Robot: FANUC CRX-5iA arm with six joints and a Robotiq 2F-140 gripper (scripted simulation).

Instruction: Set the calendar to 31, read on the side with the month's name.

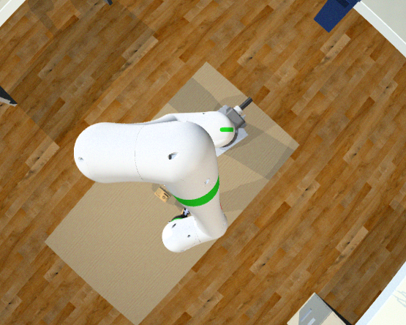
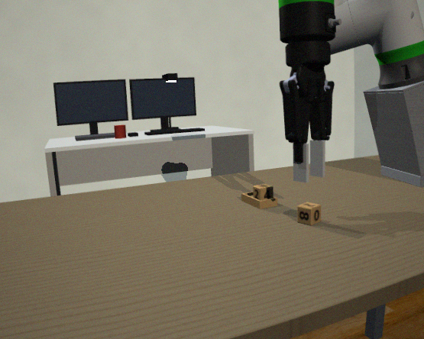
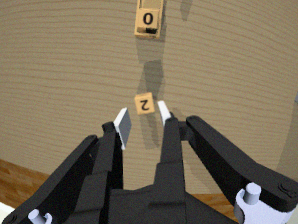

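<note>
The wooden number cube is 10 cm below my hand. Round my hand: small wooden tray (3 cm ahead, 16 cm to the right, 10 cm below).
</note>
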